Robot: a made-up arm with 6 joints. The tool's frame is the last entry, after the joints. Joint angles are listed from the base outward.
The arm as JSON. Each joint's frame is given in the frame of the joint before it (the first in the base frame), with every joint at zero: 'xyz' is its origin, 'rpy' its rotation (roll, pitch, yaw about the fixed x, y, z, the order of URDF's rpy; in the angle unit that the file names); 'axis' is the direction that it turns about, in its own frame. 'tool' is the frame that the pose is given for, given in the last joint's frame.
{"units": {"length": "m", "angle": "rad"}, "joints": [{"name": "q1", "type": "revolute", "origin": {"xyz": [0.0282, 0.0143, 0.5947], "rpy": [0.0, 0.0, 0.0]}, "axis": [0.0, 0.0, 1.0]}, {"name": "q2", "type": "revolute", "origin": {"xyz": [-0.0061, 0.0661, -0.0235], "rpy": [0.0, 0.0, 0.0]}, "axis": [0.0, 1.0, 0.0]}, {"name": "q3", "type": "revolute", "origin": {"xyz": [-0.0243, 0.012, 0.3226], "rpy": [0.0, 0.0, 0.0]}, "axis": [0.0, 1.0, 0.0]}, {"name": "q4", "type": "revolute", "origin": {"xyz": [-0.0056, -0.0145, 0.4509], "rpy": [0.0, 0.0, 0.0]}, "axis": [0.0, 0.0, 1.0]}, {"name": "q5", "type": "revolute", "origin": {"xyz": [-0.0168, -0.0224, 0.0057], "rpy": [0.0, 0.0, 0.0]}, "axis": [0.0, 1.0, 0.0]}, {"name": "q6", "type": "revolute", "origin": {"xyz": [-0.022, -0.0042, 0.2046], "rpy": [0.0, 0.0, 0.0]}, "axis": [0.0, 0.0, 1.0]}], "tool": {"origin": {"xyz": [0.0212, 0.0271, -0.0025], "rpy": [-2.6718, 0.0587, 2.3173]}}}
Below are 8 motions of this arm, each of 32 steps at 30 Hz.
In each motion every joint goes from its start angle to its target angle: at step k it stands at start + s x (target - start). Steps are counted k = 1, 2, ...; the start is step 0. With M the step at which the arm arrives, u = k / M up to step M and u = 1 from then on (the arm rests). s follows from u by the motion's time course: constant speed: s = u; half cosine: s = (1 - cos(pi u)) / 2; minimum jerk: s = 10 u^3 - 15 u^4 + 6 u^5.
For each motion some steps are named. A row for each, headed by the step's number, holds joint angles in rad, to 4 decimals.
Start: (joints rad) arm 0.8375 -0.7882 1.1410 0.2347 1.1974 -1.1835
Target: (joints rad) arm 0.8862 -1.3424 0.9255 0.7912 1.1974 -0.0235
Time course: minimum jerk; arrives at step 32
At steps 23, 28, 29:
23: 0.8794 -1.2653 0.9555 0.7137 1.1974 -0.1849
28: 0.8854 -1.3335 0.9290 0.7823 1.1974 -0.0421
29: 0.8859 -1.3385 0.9270 0.7872 1.1974 -0.0318

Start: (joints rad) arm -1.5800 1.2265 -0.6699 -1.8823 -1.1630 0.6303
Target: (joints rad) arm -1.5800 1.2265 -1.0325 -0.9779 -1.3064 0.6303
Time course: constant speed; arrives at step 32
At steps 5, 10, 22, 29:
5: -1.5800 1.2265 -0.7266 -1.7410 -1.1854 0.6303
10: -1.5800 1.2265 -0.7832 -1.5997 -1.2078 0.6303
22: -1.5800 1.2265 -0.9192 -1.2605 -1.2616 0.6303
29: -1.5800 1.2265 -0.9985 -1.0627 -1.2930 0.6303

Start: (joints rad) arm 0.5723 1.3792 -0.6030 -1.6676 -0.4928 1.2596
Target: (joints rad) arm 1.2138 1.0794 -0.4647 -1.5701 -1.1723 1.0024
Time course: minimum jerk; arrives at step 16
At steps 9, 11, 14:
9: 0.9674 1.1945 -0.5178 -1.6075 -0.9114 1.1012
11: 1.0983 1.1334 -0.4896 -1.5877 -1.0500 1.0487
14: 1.2035 1.0842 -0.4669 -1.5717 -1.1614 1.0065

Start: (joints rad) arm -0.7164 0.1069 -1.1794 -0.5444 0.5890 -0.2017
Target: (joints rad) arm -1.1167 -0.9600 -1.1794 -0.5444 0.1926 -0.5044
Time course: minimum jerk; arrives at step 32
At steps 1, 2, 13, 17, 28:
1: -0.7165 0.1066 -1.1794 -0.5444 0.5889 -0.2018
2: -0.7173 0.1045 -1.1794 -0.5444 0.5881 -0.2024
13: -0.8478 -0.2434 -1.1794 -0.5444 0.4589 -0.3011
17: -0.9399 -0.4889 -1.1794 -0.5444 0.3676 -0.3707
28: -1.1103 -0.9429 -1.1794 -0.5444 0.1990 -0.4995

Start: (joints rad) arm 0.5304 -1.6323 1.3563 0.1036 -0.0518 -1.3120
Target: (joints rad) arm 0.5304 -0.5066 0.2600 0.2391 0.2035 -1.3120
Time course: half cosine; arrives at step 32
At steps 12, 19, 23, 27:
12: 0.5304 -1.2848 1.0179 0.1454 0.0270 -1.3120
19: 0.5304 -0.9061 0.6490 0.1910 0.1129 -1.3120
23: 0.5304 -0.7124 0.4604 0.2143 0.1568 -1.3120
27: 0.5304 -0.5731 0.3247 0.2311 0.1884 -1.3120

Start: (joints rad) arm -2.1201 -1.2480 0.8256 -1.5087 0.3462 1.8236
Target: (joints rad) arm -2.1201 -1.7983 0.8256 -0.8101 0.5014 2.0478
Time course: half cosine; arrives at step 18
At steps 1, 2, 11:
1: -2.1201 -1.2522 0.8256 -1.5034 0.3474 1.8253
2: -2.1201 -1.2646 0.8256 -1.4876 0.3509 1.8304
11: -2.1201 -1.6173 0.8256 -1.0399 0.4503 1.9740

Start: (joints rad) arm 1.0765 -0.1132 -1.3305 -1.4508 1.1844 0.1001
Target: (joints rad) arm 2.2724 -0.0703 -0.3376 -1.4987 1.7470 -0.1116
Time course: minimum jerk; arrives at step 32
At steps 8, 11, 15, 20, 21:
8: 1.2003 -0.1088 -1.2277 -1.4558 1.2426 0.0782
11: 1.3462 -0.1035 -1.1066 -1.4616 1.3113 0.0524
15: 1.6046 -0.0943 -0.8921 -1.4720 1.4328 0.0066
20: 1.9433 -0.0821 -0.6109 -1.4855 1.5922 -0.0533
21: 2.0027 -0.0800 -0.5615 -1.4879 1.6201 -0.0639

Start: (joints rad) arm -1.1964 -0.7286 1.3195 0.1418 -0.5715 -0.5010
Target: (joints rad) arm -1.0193 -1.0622 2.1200 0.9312 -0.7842 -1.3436
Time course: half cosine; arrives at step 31
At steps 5, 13, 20, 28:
5: -1.1853 -0.7496 1.3698 0.1914 -0.5849 -0.5539
13: -1.1300 -0.8536 1.6194 0.4376 -0.6512 -0.8167
20: -1.0689 -0.9689 1.8960 0.7103 -0.7247 -1.1078
28: -1.0234 -1.0546 2.1016 0.9131 -0.7793 -1.3243

